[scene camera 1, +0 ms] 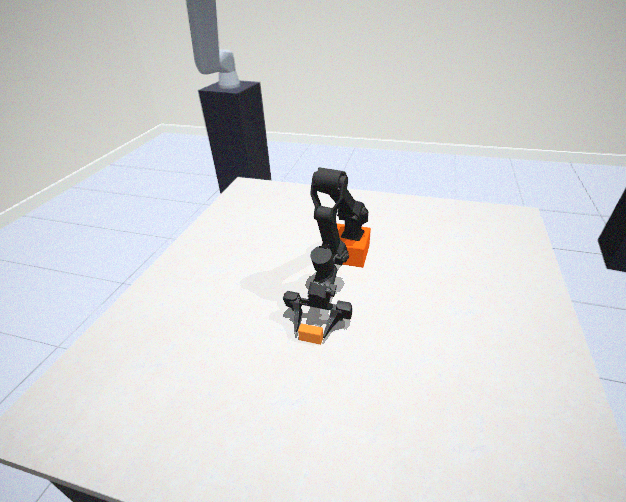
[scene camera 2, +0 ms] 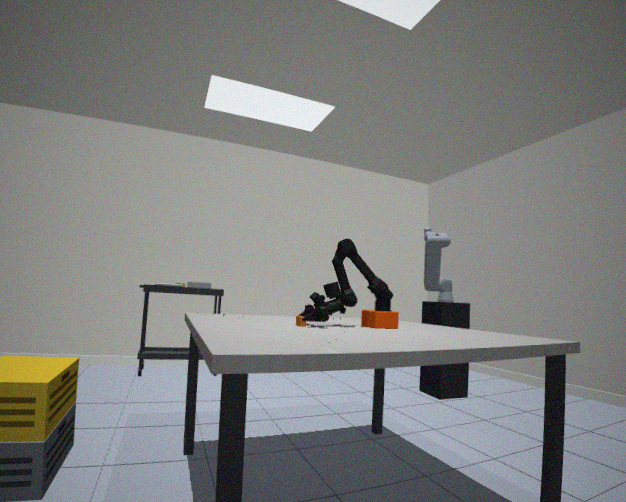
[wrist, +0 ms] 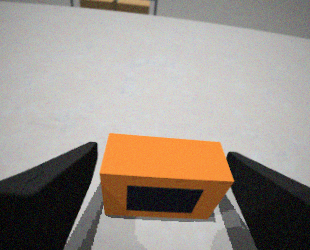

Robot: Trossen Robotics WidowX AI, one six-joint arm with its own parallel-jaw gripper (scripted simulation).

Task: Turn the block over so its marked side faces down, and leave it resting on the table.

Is my gripper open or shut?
Open.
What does my gripper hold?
Nothing.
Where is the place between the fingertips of my gripper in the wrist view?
At 163,154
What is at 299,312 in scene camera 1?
My gripper.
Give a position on an orange block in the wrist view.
At 149,176
